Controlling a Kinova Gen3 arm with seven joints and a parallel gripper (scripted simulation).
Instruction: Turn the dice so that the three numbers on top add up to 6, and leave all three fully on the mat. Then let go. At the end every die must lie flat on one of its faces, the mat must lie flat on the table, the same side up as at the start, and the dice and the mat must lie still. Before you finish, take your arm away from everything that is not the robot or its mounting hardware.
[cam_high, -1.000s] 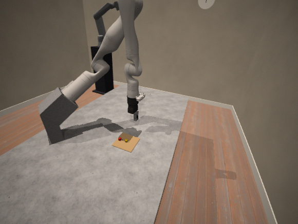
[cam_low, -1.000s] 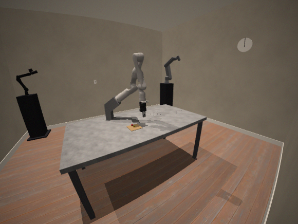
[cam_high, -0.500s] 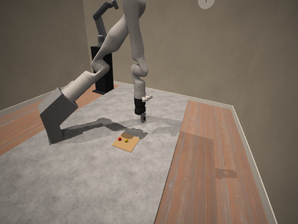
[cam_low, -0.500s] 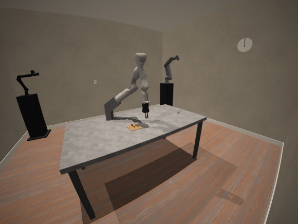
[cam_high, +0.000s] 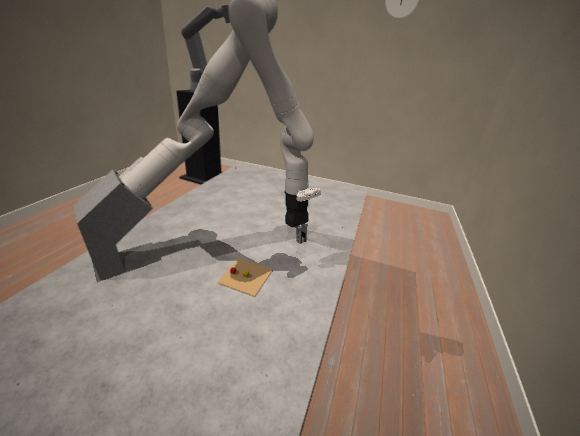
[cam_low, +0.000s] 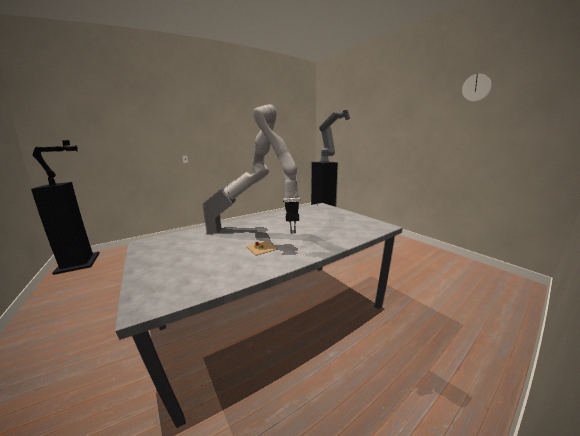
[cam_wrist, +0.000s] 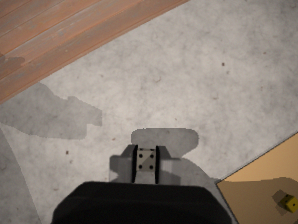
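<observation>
Right now the yellow die is 140 mm to the right of my hand, 140 mm behind it and 120 mm below it. The rest, counted from my hand: tan mat: 140 mm to the right, 140 mm behind, 130 mm below; then white die: 10 mm below; then red die: 180 mm behind, 150 mm to the right, 120 mm below.
</observation>
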